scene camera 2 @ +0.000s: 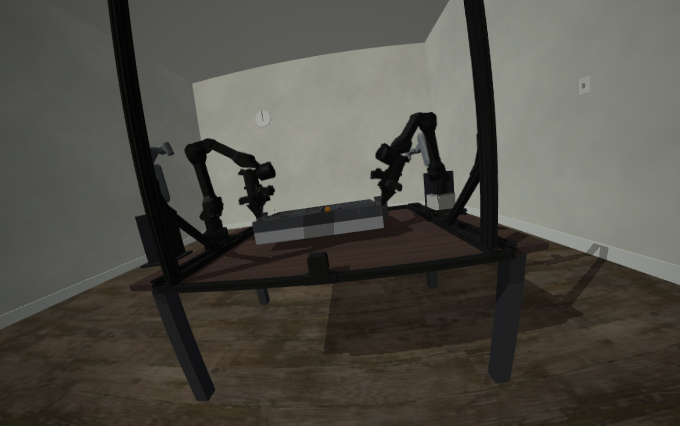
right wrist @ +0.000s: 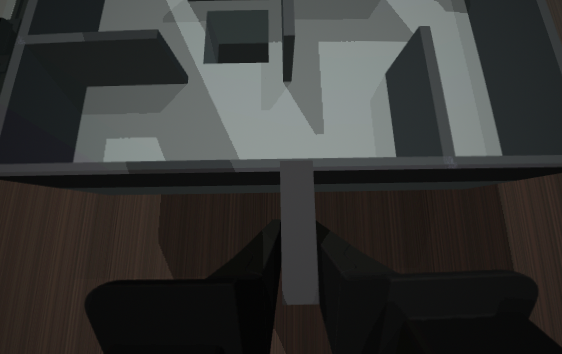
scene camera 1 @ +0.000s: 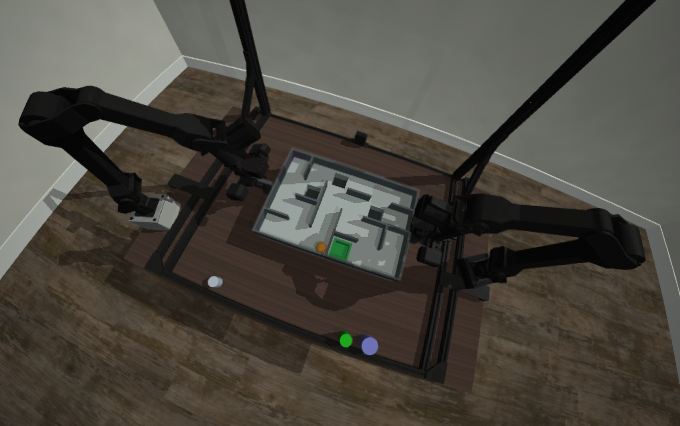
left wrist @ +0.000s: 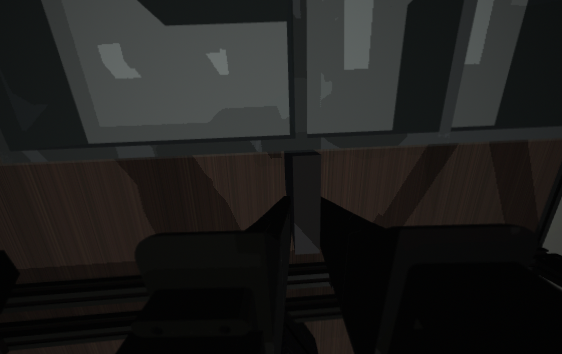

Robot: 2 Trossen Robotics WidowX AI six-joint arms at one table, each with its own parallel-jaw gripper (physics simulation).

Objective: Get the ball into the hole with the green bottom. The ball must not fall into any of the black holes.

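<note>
An orange ball (scene camera 1: 321,246) (scene camera 2: 327,209) rests on the grey maze board (scene camera 1: 371,269) (scene camera 2: 351,224) by its lower wall in scene camera 1, just left of the green-bottomed hole (scene camera 1: 339,249) and outside it. Three black holes (scene camera 1: 340,180) (scene camera 1: 312,191) (scene camera 1: 375,212) are farther up the board; one also shows in the right wrist view (right wrist: 242,52). My left gripper (left wrist: 300,202) (scene camera 2: 259,215) is shut on the board's left handle (left wrist: 306,190). My right gripper (right wrist: 292,226) (scene camera 2: 383,200) is shut on its right handle (right wrist: 298,200). I cannot tell the board's exact tilt.
Thin inner walls stand across the board; one short wall (scene camera 1: 346,237) borders the green hole's upper side. A white cylinder (scene camera 1: 214,281), a green round object (scene camera 1: 345,340) and a purple round object (scene camera 1: 369,346) are near the table's lower edge in scene camera 1. Black frame posts rise around the table.
</note>
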